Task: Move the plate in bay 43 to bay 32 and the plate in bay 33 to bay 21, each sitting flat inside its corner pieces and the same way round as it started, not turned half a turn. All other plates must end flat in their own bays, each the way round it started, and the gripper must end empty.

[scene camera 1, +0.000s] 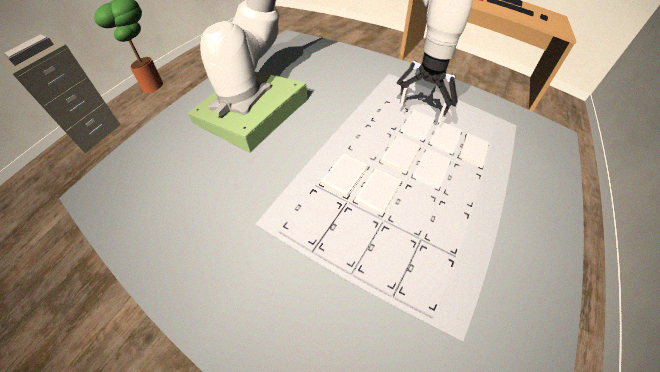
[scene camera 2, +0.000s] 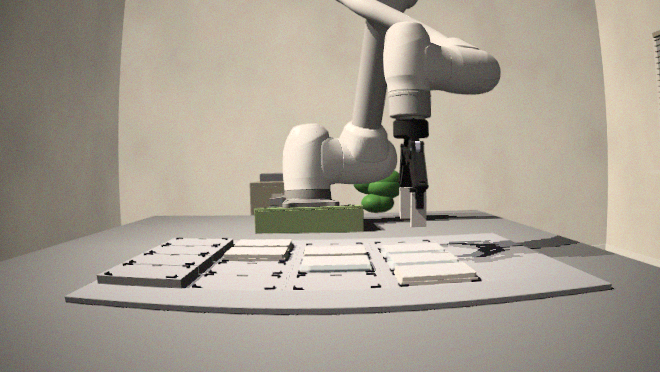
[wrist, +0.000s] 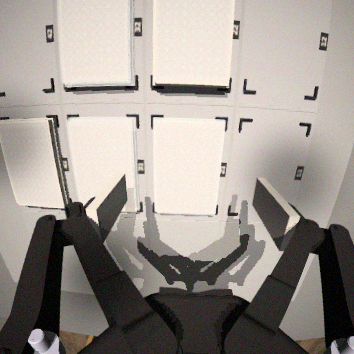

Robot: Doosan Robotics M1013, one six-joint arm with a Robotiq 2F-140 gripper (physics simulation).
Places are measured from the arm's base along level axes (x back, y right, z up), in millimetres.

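Pixels of known places: gripper, fingertip midpoint: [scene camera 1: 421, 111] [scene camera 2: 412, 222] [wrist: 189, 188]; arm's base at its link origin: [scene camera 1: 240, 97] [scene camera 2: 308, 206].
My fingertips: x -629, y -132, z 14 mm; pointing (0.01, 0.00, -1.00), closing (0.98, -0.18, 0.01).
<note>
Ahead of a thing's pixels: the offset from my fingertips to its middle. "*": to the spot under its first point. Level surfaces: height alone.
A pale plate @[dx -78, dy +180, dz -60 mm] [scene camera 1: 431, 169] [scene camera 2: 336, 262] [wrist: 96, 47] lies in bay 32. Another pale plate @[dx -3, dy +0, dz -60 mm] [scene camera 1: 417, 125] [wrist: 187, 165] lies in bay 21. Both look flat inside their corner marks; which way round they are cannot be told. Bay 43 @[* dx -152, dy +362, dz -67 mm] [scene camera 1: 447, 226] [scene camera 2: 239, 282] and bay 33 @[* dx -47, dy +346, dz -67 mm] [scene camera 1: 412, 210] hold no plate. My gripper [scene camera 1: 422, 111] [scene camera 2: 411, 220] [wrist: 189, 188] is open and empty, raised above the outer end of bay 21, with its fingers apart on either side of that plate in the wrist view.
Other plates lie in bay 31 @[* dx -104, dy +30, dz -53 mm] [wrist: 102, 160], bay 41 @[* dx -207, dy +52, dz -53 mm] [scene camera 1: 473, 150] [wrist: 30, 162], bay 22 @[* dx +30, dy +164, dz -53 mm] [scene camera 1: 400, 152] [wrist: 192, 42], bay 13 @[* dx +159, dy +311, dz -53 mm] [scene camera 1: 345, 175] and bay 23 @[* dx +60, dy +331, dz -53 mm] [scene camera 1: 377, 191]. A raised row of bays @[* dx -175, dy +526, dz -61 mm] [scene camera 2: 140, 282] stands at one end. The green arm base [scene camera 1: 250, 125] [scene camera 2: 309, 221] is beside the board @[dz -77 mm] [scene camera 1: 480, 300].
</note>
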